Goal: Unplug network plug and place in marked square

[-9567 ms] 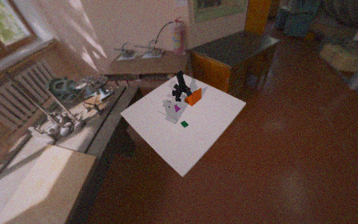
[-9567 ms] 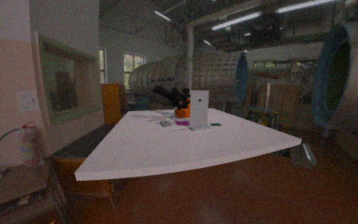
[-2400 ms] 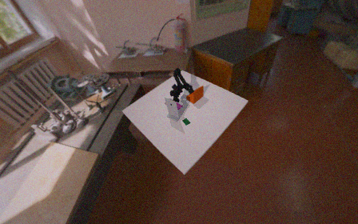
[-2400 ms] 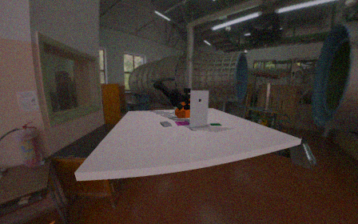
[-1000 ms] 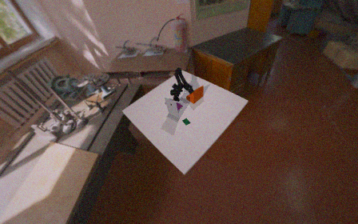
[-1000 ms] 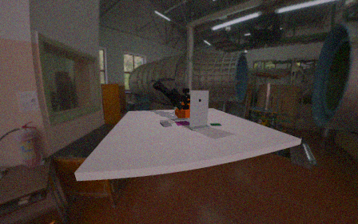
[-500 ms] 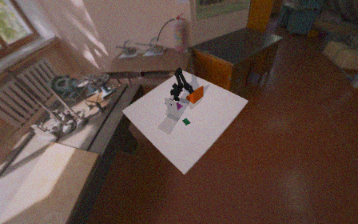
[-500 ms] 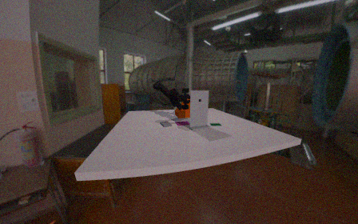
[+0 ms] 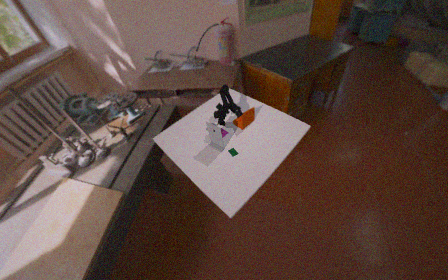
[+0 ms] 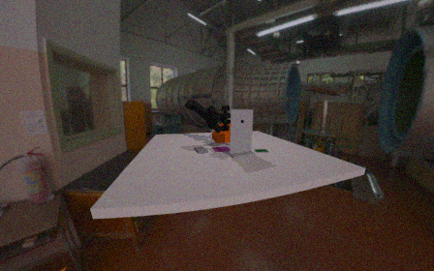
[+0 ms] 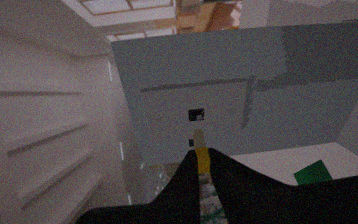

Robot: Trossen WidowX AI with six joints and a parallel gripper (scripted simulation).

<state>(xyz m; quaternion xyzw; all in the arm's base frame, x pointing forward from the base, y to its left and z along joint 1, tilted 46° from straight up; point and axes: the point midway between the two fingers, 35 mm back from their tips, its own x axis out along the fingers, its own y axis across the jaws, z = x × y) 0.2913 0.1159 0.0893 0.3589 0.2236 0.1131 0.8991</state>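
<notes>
Now: the magenta square 6 cm behind my gripper tip, 7 cm to the right of it and 23 cm below it. Round my gripper tip: grey upright panel: 9 cm ahead, 4 cm to the left, 9 cm below; network plug: 1 cm ahead; green square: 3 cm ahead, 21 cm to the left, 23 cm below.
</notes>
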